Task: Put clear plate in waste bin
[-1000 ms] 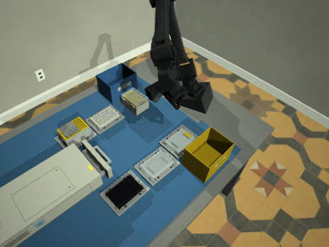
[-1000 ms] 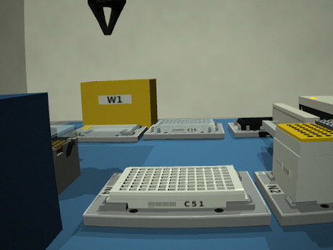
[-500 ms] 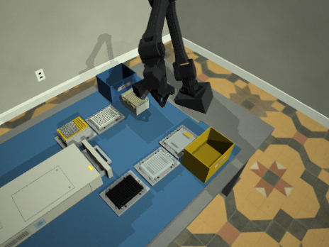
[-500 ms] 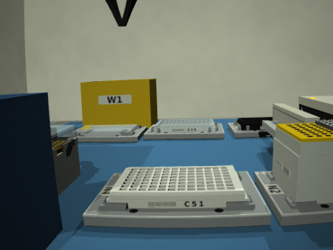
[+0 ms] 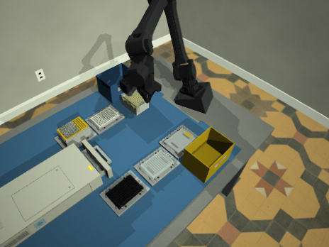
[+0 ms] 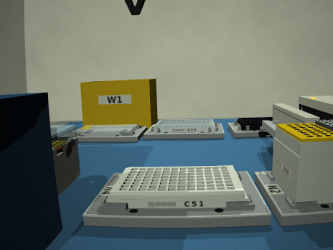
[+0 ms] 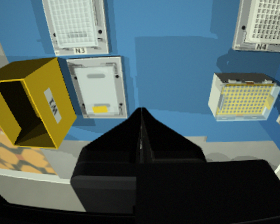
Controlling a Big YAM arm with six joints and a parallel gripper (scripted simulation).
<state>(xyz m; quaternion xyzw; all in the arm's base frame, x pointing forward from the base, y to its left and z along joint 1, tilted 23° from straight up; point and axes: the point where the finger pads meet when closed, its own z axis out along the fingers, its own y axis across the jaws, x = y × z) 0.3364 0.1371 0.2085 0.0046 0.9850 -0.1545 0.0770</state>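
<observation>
Now: hand 70 mm short of the clear plate, 140 mm to the right of it and 230 mm above it. The rest, counted from my hand: nest N3 (70 mm ahead, 140 mm to the left, 240 mm below); flat lid (100 mm behind, 120 mm to the left, 230 mm below); white plate C51 (80 mm ahead, 230 mm to the right, 220 mm below).
</observation>
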